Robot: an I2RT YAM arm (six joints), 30 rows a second.
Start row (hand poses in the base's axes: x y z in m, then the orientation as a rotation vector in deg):
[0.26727, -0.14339, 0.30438, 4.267, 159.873, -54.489]
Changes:
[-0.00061, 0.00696, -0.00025, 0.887, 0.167, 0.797]
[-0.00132, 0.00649, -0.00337, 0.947, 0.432, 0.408]
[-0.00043, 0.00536, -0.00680, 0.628, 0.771, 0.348]
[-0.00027, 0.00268, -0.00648, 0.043, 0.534, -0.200]
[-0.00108, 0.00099, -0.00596, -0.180, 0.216, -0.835]
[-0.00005, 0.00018, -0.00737, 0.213, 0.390, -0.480]
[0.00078, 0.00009, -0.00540, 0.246, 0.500, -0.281]
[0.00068, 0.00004, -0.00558, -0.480, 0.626, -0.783]
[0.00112, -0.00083, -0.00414, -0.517, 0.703, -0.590]
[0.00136, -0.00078, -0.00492, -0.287, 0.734, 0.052]
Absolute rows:
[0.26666, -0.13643, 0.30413, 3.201, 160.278, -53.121]
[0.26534, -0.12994, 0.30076, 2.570, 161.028, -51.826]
[0.26491, -0.12458, 0.29396, 1.826, 161.946, -51.076]
[0.26464, -0.12190, 0.28748, 1.882, 162.504, -51.199]
[0.26356, -0.12091, 0.28152, 2.954, 162.813, -51.682]
[0.26351, -0.12073, 0.27415, 3.495, 163.379, -51.584]
[0.26429, -0.12064, 0.26875, 3.709, 164.016, -51.430]
[0.26497, -0.12060, 0.26317, 4.517, 164.537, -52.442]
[0.26609, -0.12143, 0.25903, 5.015, 165.060, -53.500]
[0.26745, -0.12221, 0.25411, 4.589, 165.575, -54.132]

